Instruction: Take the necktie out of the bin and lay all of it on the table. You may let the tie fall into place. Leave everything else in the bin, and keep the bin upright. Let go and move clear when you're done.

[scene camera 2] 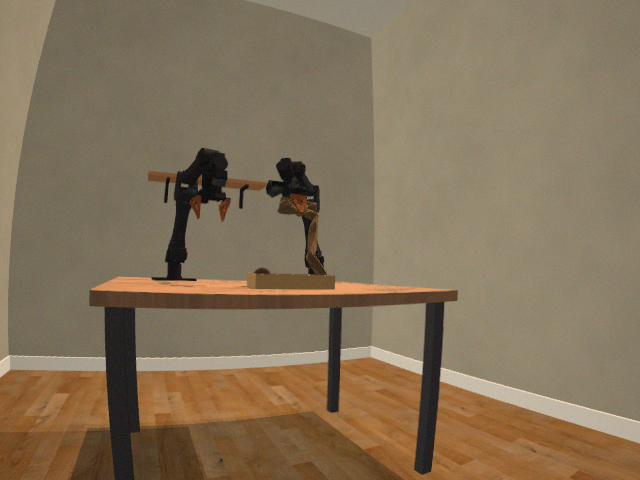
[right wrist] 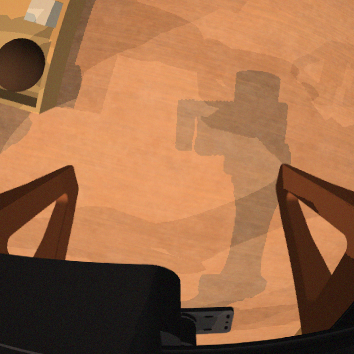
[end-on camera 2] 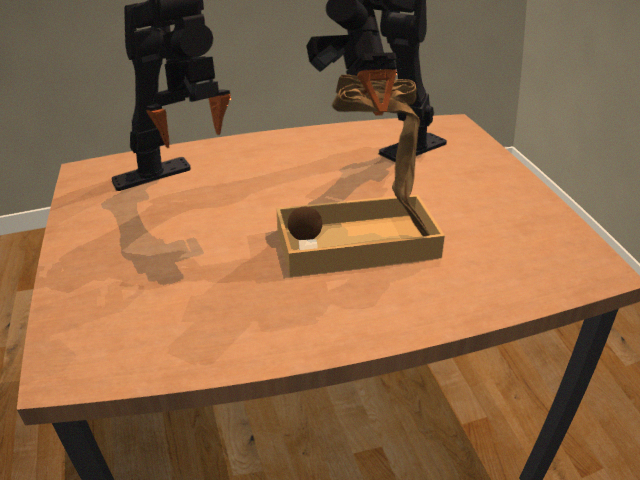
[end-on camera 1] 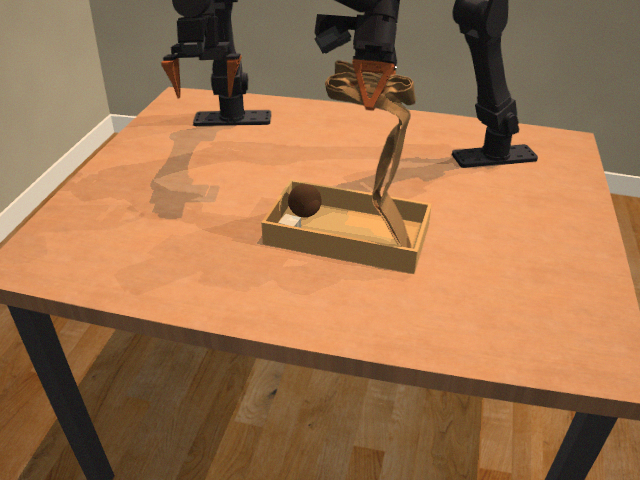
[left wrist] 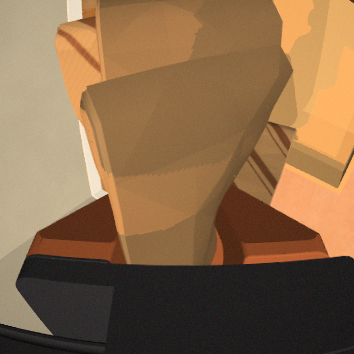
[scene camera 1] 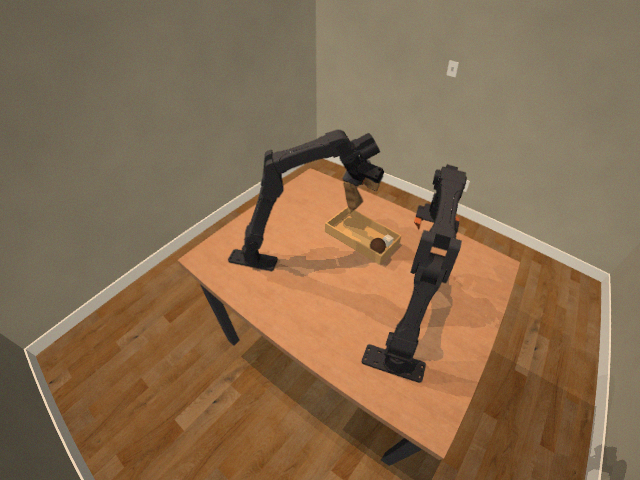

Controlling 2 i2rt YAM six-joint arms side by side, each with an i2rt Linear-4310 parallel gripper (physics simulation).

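Note:
My left gripper [end-on camera 1: 370, 105] [end-on camera 2: 381, 111] is shut on the tan necktie [end-on camera 1: 391, 160] [end-on camera 2: 406, 155] [scene camera 2: 312, 237] [scene camera 1: 353, 196] [left wrist: 185, 120], high above the bin. Folded loops of the tie bunch around the fingertips. One length hangs down, and its end reaches inside the bin [end-on camera 1: 338, 251] [end-on camera 2: 367, 259] [scene camera 2: 294, 281], near the right end in the end-on views. The bin stands upright on the table. In the left wrist view the bunched tie covers the fingertips. My right gripper [end-on camera 1: 205, 95] [end-on camera 2: 192, 139] [scene camera 2: 210, 218] [right wrist: 176, 175] is open and empty, off to the left of the bin in the end-on views.
A dark brown ball [end-on camera 1: 304, 199] [end-on camera 2: 305, 223] [scene camera 1: 377, 244] [right wrist: 21, 64] and a white block [end-on camera 1: 290, 221] [end-on camera 2: 308, 244] [right wrist: 44, 12] lie in the bin's left end in the end-on views. The wooden table [end-on camera 1: 496, 310] [end-on camera 2: 465, 289] extends around the bin, with both arm bases at its far side.

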